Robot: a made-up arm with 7 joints.
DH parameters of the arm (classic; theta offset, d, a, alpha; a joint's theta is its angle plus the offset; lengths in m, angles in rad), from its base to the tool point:
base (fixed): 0 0.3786 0.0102 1.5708
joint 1: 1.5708 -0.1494 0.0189 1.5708
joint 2: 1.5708 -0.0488 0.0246 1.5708
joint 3: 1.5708 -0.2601 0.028 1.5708
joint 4: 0 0.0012 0.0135 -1.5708
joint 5: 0 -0.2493 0.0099 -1.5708
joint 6: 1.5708 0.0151 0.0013 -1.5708
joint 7: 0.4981 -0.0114 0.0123 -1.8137
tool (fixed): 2.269 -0.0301 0 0
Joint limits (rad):
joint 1: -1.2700..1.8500
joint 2: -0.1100..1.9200
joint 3: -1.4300..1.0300
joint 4: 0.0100..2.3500
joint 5: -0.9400..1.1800
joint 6: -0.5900..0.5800
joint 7: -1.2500..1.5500
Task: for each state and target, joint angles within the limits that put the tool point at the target. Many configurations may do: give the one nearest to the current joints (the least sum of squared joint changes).
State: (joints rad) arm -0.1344 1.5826 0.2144 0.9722 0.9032 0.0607 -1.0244
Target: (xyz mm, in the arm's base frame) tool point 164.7 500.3 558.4
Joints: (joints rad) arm 0.0706 1.6934 0.3838 1.1701 0.8547 0.0559 -1.0920
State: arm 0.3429 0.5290 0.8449 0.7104 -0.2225 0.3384 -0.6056
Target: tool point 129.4 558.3 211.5
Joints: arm 0.3188 0.6726 0.9177 0.7721 -0.2251 0.3368 -0.6151
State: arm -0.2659 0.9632 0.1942 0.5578 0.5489 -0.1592 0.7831
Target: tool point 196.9 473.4 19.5
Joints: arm 0.3192 0.6616 0.0490 0.2371 0.5450 -0.0576 0.7627
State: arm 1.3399 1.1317 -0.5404 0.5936 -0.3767 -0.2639 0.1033
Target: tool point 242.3 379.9 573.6
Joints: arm 1.3466 1.2395 -0.3747 1.3102 -0.4091 -0.3557 0.0129
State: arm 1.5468 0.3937 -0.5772 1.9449 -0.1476 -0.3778 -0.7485
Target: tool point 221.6 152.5 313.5
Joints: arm 0.7478 1.0902 -0.9738 2.1119 -0.2052 -0.3999 -0.8885
